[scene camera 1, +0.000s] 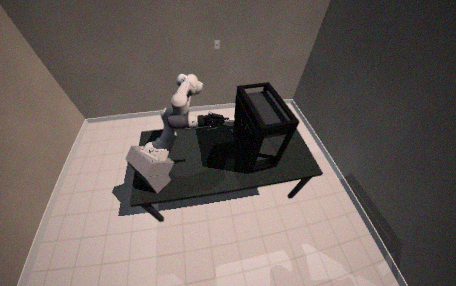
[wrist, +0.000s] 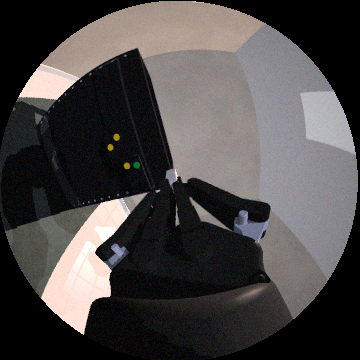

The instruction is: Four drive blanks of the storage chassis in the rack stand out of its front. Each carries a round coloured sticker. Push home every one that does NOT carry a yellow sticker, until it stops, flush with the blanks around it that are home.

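The black rack [scene camera 1: 286, 124] [wrist: 131, 90] stands on the table, with the dark chassis front facing the arm. In the wrist view its front carries a green sticker [wrist: 136, 165], a yellow sticker [wrist: 127, 166] close beside it, and two more yellow stickers, one [wrist: 116, 137] and another [wrist: 110, 147], farther up. The blanks themselves are too dark to tell how far each stands out. My gripper [scene camera 1: 229, 119] [wrist: 172, 175] is shut and empty. Its pale tips are near the rack's edge, off to the side of the green sticker; whether they touch the rack is unclear.
The dark table [scene camera 1: 200, 187] carries the arm's pale base block [scene camera 1: 150, 167] at its left end and the rack at its right. The rack's black frame posts and top rails stand up beside the gripper. A grey wall [wrist: 205, 95] is behind the rack.
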